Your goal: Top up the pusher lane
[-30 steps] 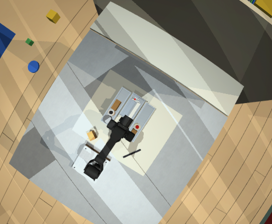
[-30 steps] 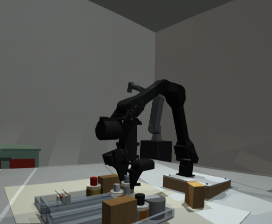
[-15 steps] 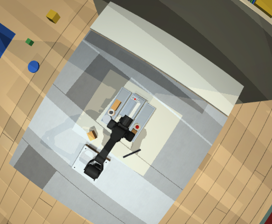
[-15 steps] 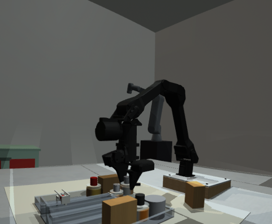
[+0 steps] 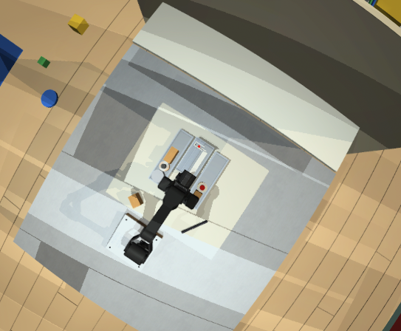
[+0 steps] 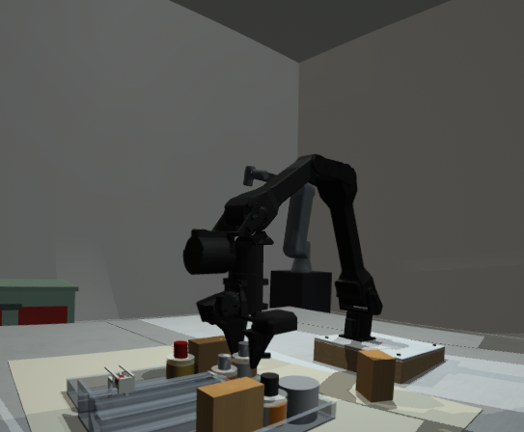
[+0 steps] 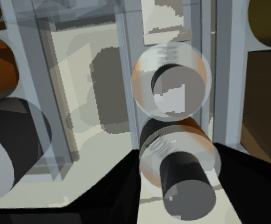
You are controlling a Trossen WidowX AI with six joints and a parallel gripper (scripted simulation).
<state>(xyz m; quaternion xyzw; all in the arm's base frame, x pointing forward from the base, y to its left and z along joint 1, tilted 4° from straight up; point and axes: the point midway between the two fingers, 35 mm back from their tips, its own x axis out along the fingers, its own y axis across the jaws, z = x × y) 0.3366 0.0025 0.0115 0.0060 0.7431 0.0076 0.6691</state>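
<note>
My gripper tip is now 130 mm to the right of the grey cylinder, 20 mm above it and 10 mm short of it. The rest, counted from my gripper tip: sprung lane: 150 mm ahead, 30 mm below, 20 mm to the left; then black rod: 160 mm to the right, 110 mm behind, 40 mm below; then red mark: 230 mm ahead, 40 mm to the left, 30 mm above.
</note>
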